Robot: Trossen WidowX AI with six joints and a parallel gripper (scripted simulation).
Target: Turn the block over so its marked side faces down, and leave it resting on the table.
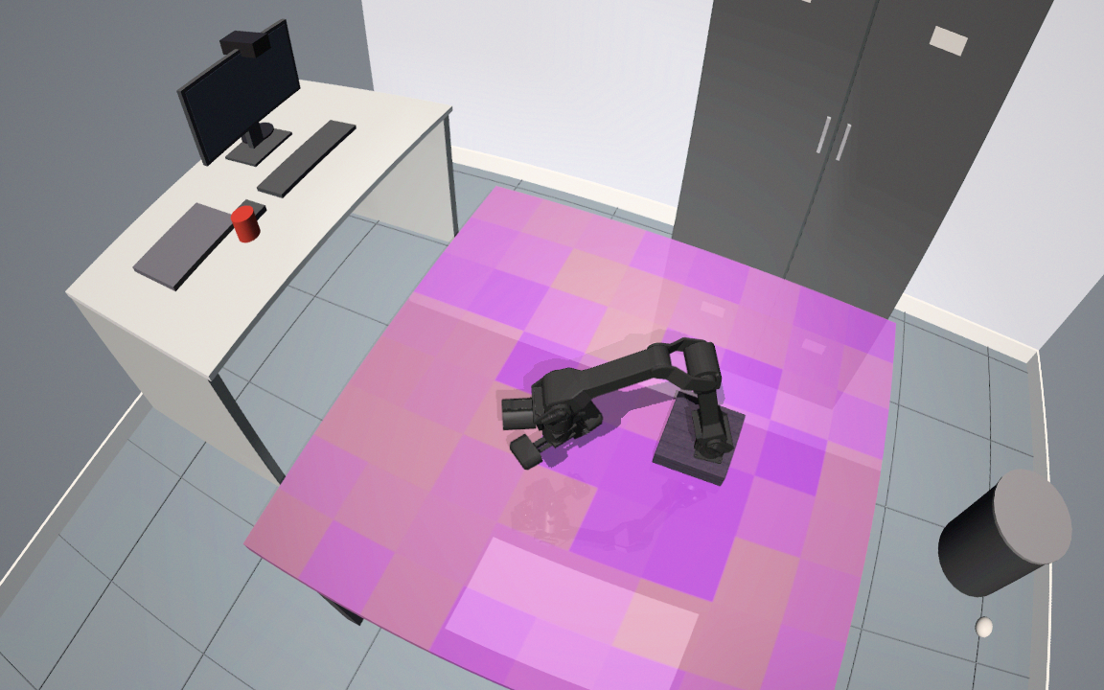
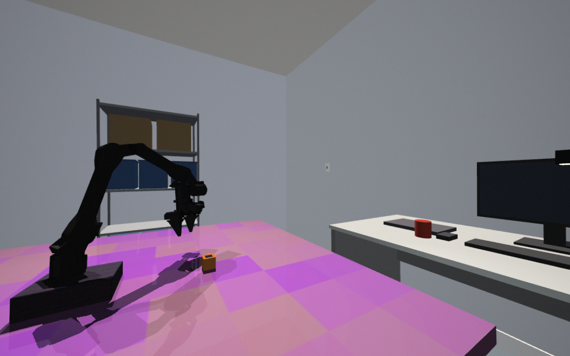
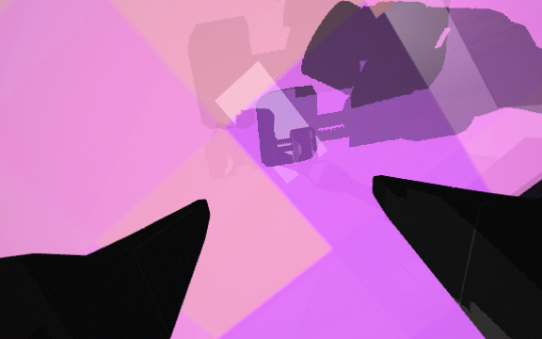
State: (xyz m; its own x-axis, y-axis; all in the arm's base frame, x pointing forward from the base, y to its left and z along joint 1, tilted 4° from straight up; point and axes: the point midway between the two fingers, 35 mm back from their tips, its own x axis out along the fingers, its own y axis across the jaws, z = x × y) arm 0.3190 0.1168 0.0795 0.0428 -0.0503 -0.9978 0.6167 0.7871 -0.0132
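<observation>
My gripper tip is now 4 cm short of the orange block, 20 cm to the left of it and 5 cm above it.
</observation>
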